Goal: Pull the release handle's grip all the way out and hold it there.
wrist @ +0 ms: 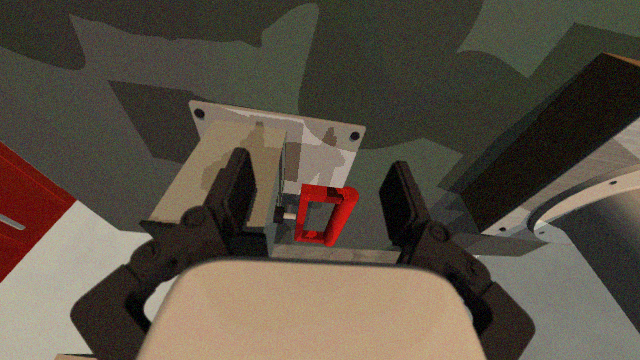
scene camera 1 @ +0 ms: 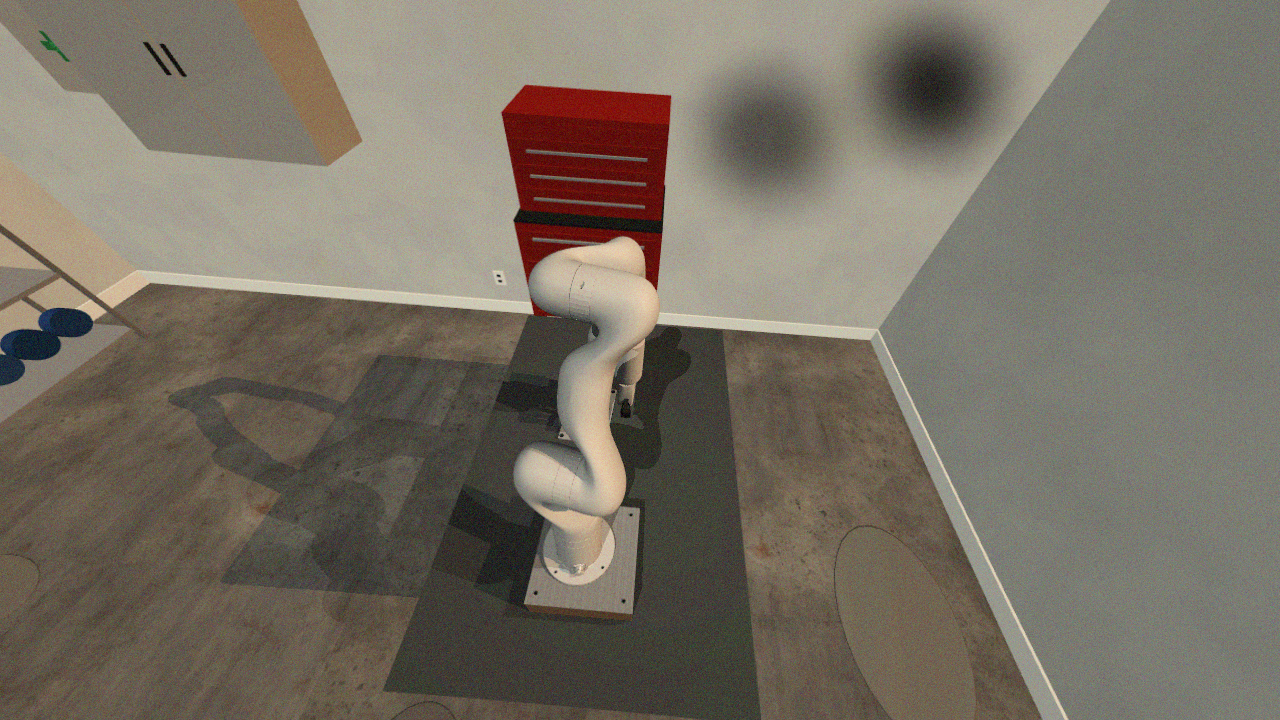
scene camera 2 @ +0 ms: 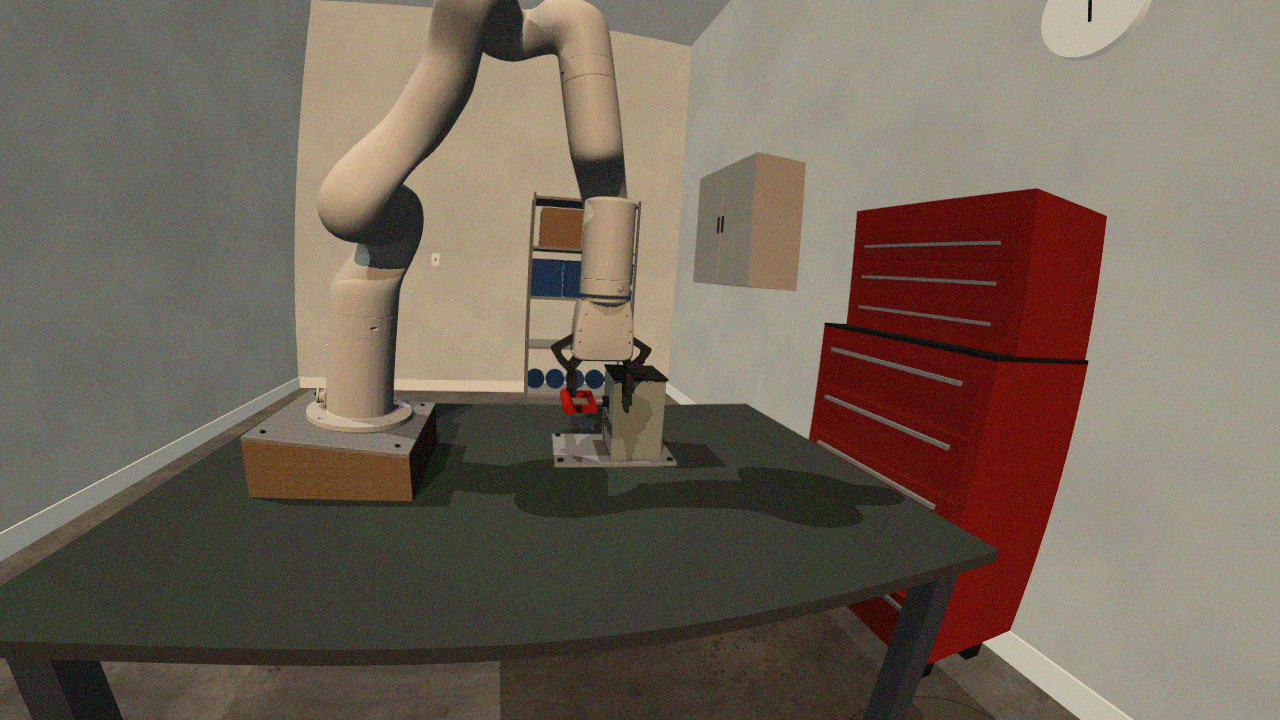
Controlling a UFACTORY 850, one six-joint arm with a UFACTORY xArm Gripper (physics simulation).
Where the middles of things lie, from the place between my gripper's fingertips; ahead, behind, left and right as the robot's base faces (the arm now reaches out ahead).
Scene:
My gripper is now 150 mm above the light base plate point(scene camera 2: 569, 450), 130 mm to the right of it and 80 mm short of it.

